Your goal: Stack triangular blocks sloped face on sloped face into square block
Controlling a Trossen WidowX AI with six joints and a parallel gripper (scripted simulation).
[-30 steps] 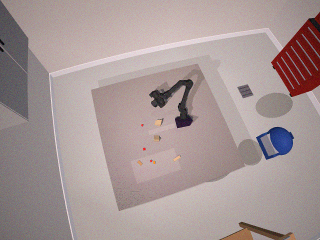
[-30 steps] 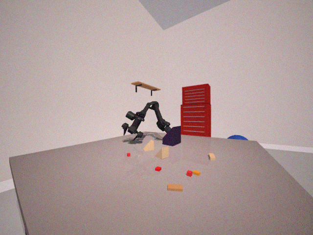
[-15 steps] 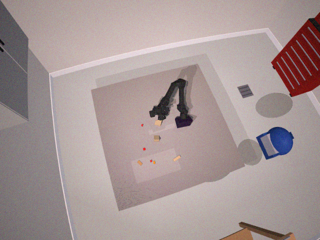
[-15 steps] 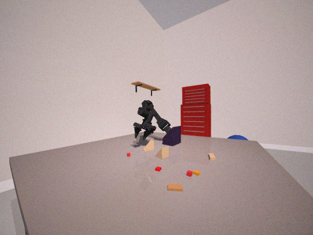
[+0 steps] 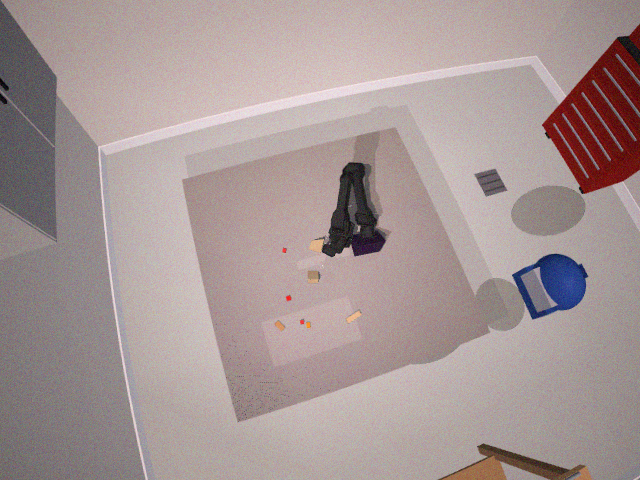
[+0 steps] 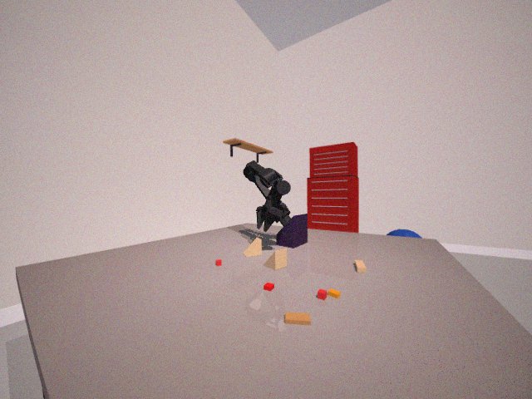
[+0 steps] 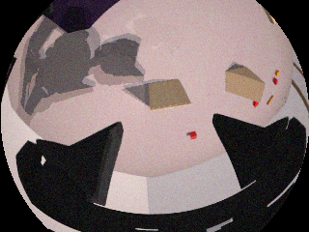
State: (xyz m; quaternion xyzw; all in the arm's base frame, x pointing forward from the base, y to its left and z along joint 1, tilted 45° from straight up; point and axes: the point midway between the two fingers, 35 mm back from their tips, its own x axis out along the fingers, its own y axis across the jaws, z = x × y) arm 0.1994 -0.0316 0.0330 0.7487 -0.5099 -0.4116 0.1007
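Now: the triangular block 3 cm ahead of my gripper tip, 1 cm to the right of it and 8 cm below it. The rest, counted from my gripper tip: orange block: 24 cm ahead, 33 cm to the left, 9 cm below.
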